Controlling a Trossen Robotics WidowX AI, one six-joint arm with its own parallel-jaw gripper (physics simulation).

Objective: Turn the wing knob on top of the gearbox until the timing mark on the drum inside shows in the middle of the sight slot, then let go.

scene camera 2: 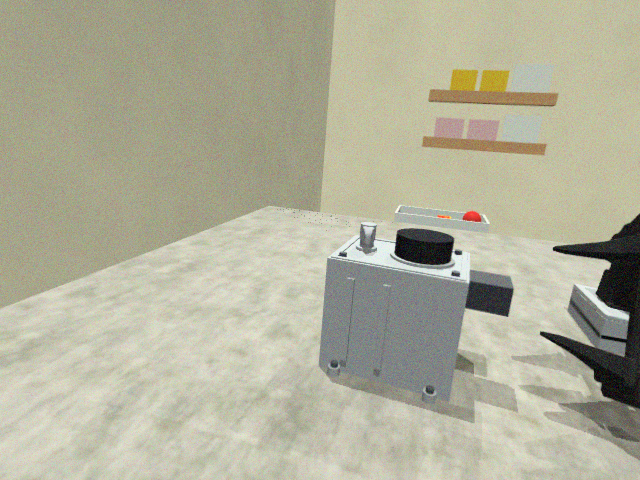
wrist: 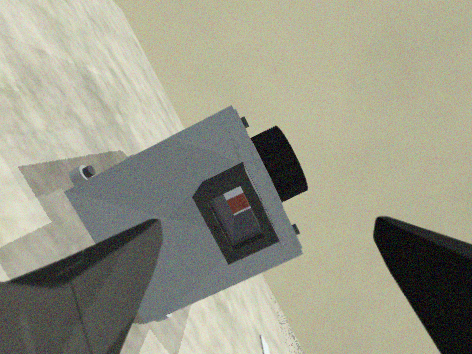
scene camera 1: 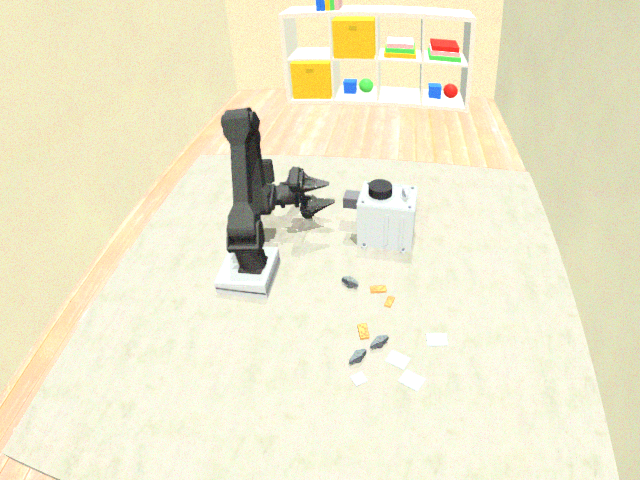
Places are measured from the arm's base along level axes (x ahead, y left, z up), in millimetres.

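Pixels of known places: gripper, between the fingertips: [scene camera 2: 547,289] [wrist: 267,228] [scene camera 1: 332,192]; arm's base, origin of its link: [scene camera 2: 626,305] [scene camera 1: 253,264].
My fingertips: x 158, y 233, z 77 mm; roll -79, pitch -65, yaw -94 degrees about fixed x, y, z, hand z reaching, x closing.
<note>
For each thing: its middle in the pictures, then the offset to it from my fingertips. "pt": a spot on its surface instead. Level surfaces: height alone.
- pale grey gearbox, middle of its body: [wrist: 212,196] [scene camera 2: 416,298] [scene camera 1: 379,209] 131 mm ahead, 5 mm right, 39 mm down
- silver wing knob, middle of its body: [scene camera 2: 365,252] [scene camera 1: 405,198] 199 mm ahead, 6 mm right, 7 mm up
- wide black round cap, a spot on its surface: [wrist: 280,164] pt 100 mm ahead, 1 mm left, 26 mm up
- dark hood, a spot on its surface: [wrist: 219,182] [scene camera 2: 506,301] pt 39 mm ahead, 20 mm left, 15 mm down
- mat, height of its surface: 125 mm down
The pale grey gearbox [scene camera 1: 385,227] [scene camera 2: 403,330] [wrist: 150,200] stands upright on the mat. The silver wing knob [scene camera 1: 405,193] [scene camera 2: 368,236] is on its top, beside a wide black round cap [scene camera 1: 380,189] [scene camera 2: 423,246] [wrist: 280,164] that hides it in the wrist view. A dark hood [scene camera 1: 351,199] [scene camera 2: 488,292] [wrist: 219,182] juts from the side facing the arm. Inside it, the wrist view shows a red and white mark [wrist: 239,202] off-centre, towards the slot's upper end in the picture. My gripper [scene camera 1: 331,192] [scene camera 2: 547,290] [wrist: 267,228] is open and empty, apart from the hood and facing it.
Grey stones [scene camera 1: 349,282], orange pieces [scene camera 1: 378,288] and white squares [scene camera 1: 436,339] lie on the mat [scene camera 1: 206,387] in front of the gearbox. A white tray [scene camera 2: 439,222] with a red ball [scene camera 2: 471,217] is behind it in scene camera 2. The arm's white base [scene camera 1: 242,286] is left of the gearbox.
</note>
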